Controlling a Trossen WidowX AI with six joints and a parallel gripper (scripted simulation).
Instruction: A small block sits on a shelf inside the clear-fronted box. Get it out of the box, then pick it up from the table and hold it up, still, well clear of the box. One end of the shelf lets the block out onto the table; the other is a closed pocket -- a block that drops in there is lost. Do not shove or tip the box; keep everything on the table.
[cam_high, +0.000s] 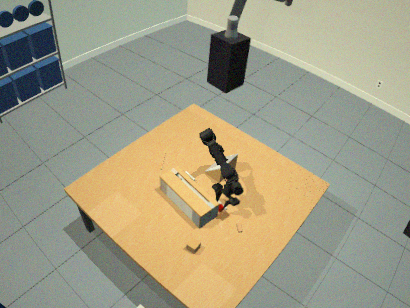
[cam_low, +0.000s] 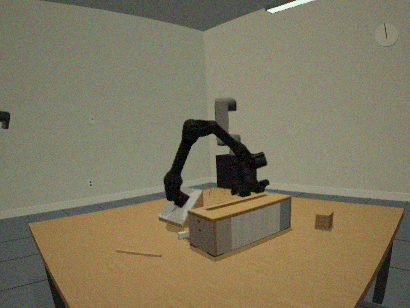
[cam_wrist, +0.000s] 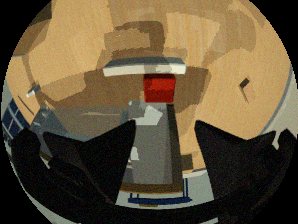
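My gripper tip is now 10 mm past the small red block, 10 mm to the left of it and 50 mm above it. From my gripper tip the other things lie so: long box 60 mm ahead, 170 mm to the right; small tan cube 300 mm ahead, 90 mm to the left, 40 mm below.
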